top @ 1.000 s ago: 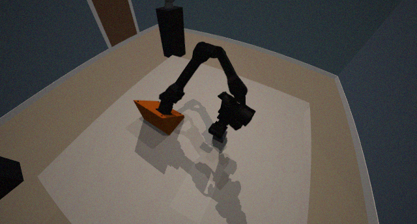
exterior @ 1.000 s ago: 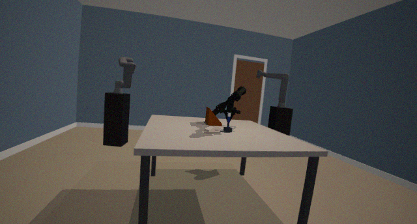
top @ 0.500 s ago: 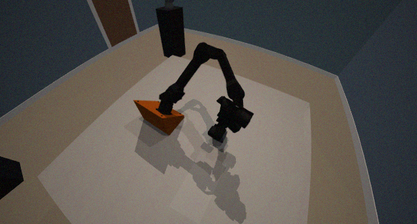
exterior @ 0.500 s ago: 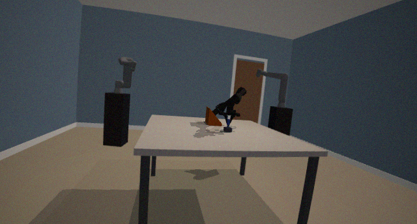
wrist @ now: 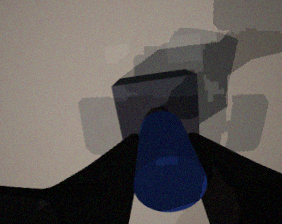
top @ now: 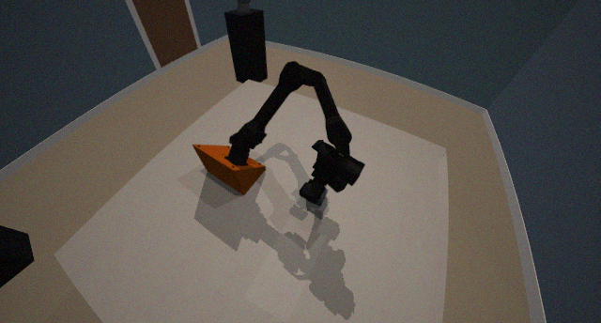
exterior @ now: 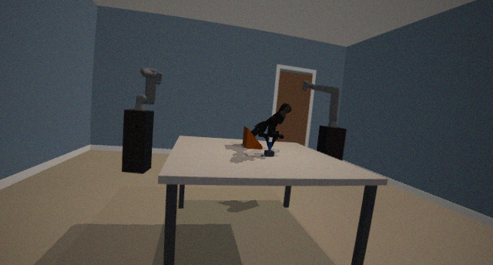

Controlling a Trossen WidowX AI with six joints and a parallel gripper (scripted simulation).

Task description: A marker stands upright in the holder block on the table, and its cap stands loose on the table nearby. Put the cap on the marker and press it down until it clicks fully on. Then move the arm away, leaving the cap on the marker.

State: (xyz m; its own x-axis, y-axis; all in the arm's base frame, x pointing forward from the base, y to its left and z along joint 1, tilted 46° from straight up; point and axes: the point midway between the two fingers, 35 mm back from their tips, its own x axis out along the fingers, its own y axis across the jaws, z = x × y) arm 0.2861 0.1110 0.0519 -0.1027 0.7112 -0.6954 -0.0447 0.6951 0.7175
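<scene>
Right now the blue cap is 1 cm above my gripper tip. The rest, counted from my gripper tip: holder block 5 cm below.
</scene>
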